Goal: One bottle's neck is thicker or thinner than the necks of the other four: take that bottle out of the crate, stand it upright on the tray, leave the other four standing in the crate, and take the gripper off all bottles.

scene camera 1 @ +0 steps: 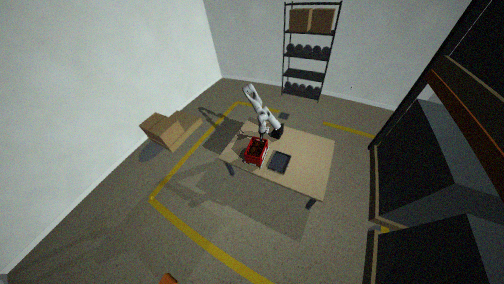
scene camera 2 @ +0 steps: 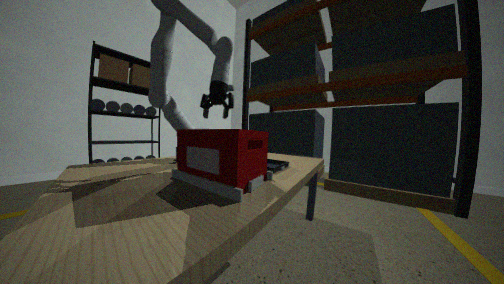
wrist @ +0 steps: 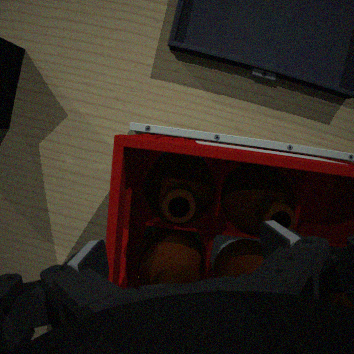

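Seen in the pictures: gripper, between the fingertips: (scene camera 1: 261,138) (scene camera 2: 214,118) (wrist: 183,247); arm's base, origin of its link: (scene camera 1: 278,127).
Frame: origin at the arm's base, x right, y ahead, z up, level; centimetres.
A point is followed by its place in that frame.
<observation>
The red crate (scene camera 1: 253,158) {x 10.0, y 50.9, z -5.8 cm} (scene camera 2: 254,162) {x 9.8, y 54.6, z -5.4 cm} (wrist: 115,200) {x 7.8, y 27.4, z 4.2 cm} stands on the table. In the wrist view, one brown bottle (wrist: 178,205) {x 7.4, y 32.1, z 3.0 cm} at the crate's upper left and another brown bottle (wrist: 279,215) {x 6.3, y 40.0, z 2.9 cm} right of it show ring-like necks. Below them show the bodies of a third bottle (wrist: 172,257) {x 13.8, y 33.0, z -1.0 cm} and a fourth bottle (wrist: 240,262) {x 13.1, y 39.9, z -1.9 cm}; their necks are hidden behind the gripper. A fifth bottle is not clearly visible. Neck thickness is hard to compare. My gripper (scene camera 2: 216,116) {x 7.8, y 32.6, z 9.4 cm} (wrist: 183,247) {x 7.8, y 32.6, z 9.4 cm} is open and empty above the crate. The dark tray (scene camera 1: 279,162) {x -17.3, y 39.9, z -12.8 cm} (scene camera 2: 278,164) {x -25.3, y 46.4, z -12.8 cm} (wrist: 270,40) {x -12.5, y 39.3, z -12.8 cm} lies beside the crate, with no bottle on it.
The wooden table (scene camera 1: 305,172) {x -47.9, y 40.4, z -13.4 cm} (scene camera 2: 125,240) {x 40.5, y 53.5, z -13.3 cm} (wrist: 75,80) {x -1.5, y 15.4, z -13.4 cm} carries the crate and tray. Pale strips (scene camera 2: 207,186) {x 20.7, y 46.3, z -12.1 cm} (wrist: 182,133) {x 2.1, y 31.1, z -10.3 cm} run along the crate's base. The arm's dark base (scene camera 1: 278,131) {x -2.8, y 6.6, z 0.8 cm} stands at the table's back edge. Tall racks stand away from the table.
</observation>
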